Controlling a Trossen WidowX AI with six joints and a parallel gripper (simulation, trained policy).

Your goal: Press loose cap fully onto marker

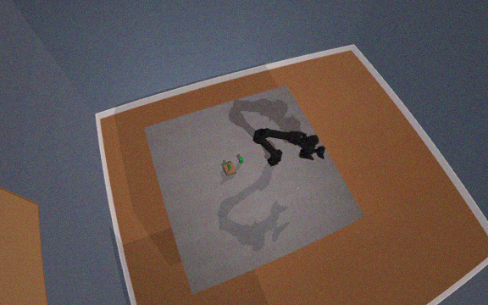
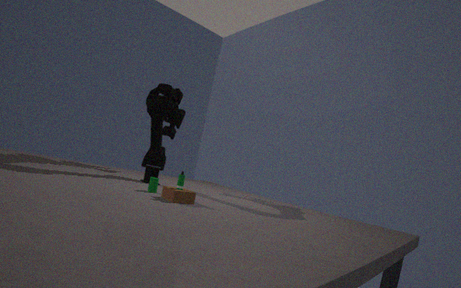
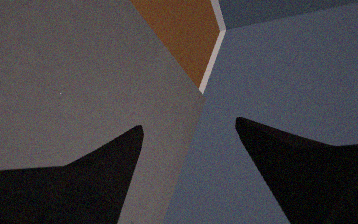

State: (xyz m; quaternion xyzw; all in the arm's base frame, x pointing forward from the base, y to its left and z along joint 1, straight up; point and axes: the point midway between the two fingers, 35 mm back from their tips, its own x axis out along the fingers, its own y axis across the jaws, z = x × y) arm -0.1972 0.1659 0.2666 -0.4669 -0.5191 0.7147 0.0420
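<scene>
The green cap is 440 mm ahead of my gripper tip, 270 mm to the right of it and 220 mm below it. Also, from my gripper tip: tan holder block (550 mm ahead, 240 mm to the right, 230 mm below); green marker (550 mm ahead, 240 mm to the right, 180 mm below).
</scene>
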